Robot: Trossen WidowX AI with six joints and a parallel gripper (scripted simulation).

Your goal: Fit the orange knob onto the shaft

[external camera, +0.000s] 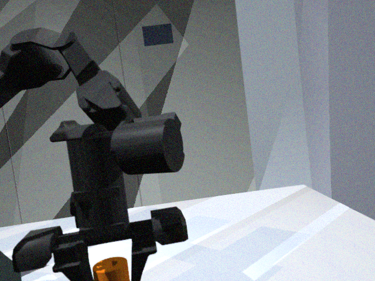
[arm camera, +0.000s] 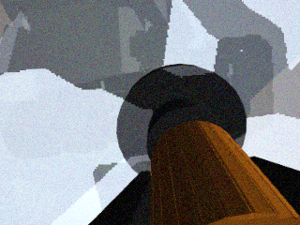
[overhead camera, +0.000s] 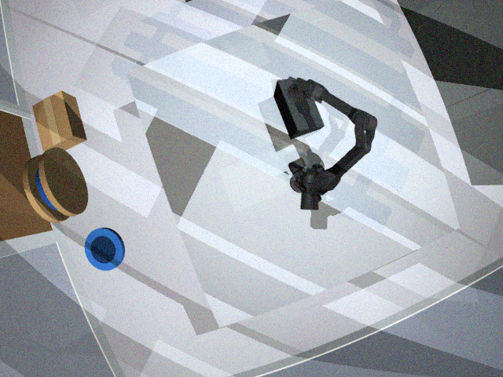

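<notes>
My gripper tip is now 40 mm above the dark shaft. Round my gripper tip: orange knob 20 mm above.
</notes>
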